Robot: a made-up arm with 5 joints. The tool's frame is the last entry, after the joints. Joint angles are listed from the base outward.
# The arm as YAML. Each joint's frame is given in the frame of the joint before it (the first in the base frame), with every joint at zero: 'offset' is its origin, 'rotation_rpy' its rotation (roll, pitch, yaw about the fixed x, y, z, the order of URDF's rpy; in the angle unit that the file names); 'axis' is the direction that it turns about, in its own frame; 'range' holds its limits. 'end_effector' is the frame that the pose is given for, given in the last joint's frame.
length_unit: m
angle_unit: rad
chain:
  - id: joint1
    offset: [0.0, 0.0, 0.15]
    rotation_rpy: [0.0, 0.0, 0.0]
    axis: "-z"
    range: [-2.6, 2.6]
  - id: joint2
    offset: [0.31, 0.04, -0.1]
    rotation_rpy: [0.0, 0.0, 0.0]
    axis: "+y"
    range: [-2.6, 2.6]
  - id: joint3
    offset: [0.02, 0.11, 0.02]
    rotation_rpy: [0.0, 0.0, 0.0]
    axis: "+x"
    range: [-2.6, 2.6]
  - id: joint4
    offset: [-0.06, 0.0, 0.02]
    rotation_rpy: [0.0, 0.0, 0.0]
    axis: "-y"
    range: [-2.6, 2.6]
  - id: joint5
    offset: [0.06, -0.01, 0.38]
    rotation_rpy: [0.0, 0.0, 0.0]
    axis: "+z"
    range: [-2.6, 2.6]
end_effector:
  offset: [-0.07, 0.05, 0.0]
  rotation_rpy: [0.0, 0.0, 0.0]
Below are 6 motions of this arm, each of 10 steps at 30 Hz.
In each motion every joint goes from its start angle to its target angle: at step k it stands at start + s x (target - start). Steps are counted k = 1, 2, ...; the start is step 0. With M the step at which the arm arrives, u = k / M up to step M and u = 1 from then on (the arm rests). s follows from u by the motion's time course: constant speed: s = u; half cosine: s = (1 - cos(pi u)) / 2; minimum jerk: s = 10 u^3 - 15 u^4 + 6 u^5.
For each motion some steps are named. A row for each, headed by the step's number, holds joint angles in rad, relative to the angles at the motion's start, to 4 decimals.
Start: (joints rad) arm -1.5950 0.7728 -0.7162 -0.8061 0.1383
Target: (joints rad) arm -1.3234 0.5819 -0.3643 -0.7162 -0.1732
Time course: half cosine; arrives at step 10
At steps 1, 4, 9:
1: 0.0066 -0.0047 0.0086 0.0022 -0.0076
4: 0.0938 -0.0660 0.1216 0.0311 -0.1076
9: 0.2650 -0.1862 0.3433 0.0877 -0.3039

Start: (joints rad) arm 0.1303 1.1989 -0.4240 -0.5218 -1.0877
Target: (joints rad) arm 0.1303 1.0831 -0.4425 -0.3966 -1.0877
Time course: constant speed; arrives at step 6
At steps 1, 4, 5, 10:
1: 0.0000 -0.0193 -0.0031 0.0209 0.0000
4: 0.0000 -0.0772 -0.0123 0.0835 0.0000
5: 0.0000 -0.0965 -0.0154 0.1043 0.0000
10: 0.0000 -0.1158 -0.0185 0.1252 0.0000

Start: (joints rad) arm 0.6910 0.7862 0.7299 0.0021 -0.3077
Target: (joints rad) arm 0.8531 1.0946 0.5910 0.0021 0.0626
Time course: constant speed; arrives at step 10
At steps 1, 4, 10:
1: 0.0162 0.0308 -0.0139 0.0000 0.0370
4: 0.0648 0.1234 -0.0556 0.0000 0.1481
10: 0.1621 0.3084 -0.1389 0.0000 0.3703

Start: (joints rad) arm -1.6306 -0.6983 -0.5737 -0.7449 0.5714
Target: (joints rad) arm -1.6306 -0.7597 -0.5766 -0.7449 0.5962
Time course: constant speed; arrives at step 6
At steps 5, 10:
5: 0.0000 -0.0512 -0.0024 0.0000 0.0207
10: 0.0000 -0.0614 -0.0029 0.0000 0.0248

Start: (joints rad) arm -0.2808 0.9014 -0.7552 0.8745 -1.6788
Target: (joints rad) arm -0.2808 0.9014 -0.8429 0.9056 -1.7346
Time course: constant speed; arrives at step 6
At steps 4, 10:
4: 0.0000 0.0000 -0.0585 0.0207 -0.0372
10: 0.0000 0.0000 -0.0877 0.0311 -0.0558

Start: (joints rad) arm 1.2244 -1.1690 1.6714 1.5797 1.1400
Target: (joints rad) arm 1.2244 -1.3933 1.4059 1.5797 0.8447
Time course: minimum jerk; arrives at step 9
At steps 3, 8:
3: 0.0000 -0.0471 -0.0557 0.0000 -0.0620
8: 0.0000 -0.2217 -0.2624 0.0000 -0.2919

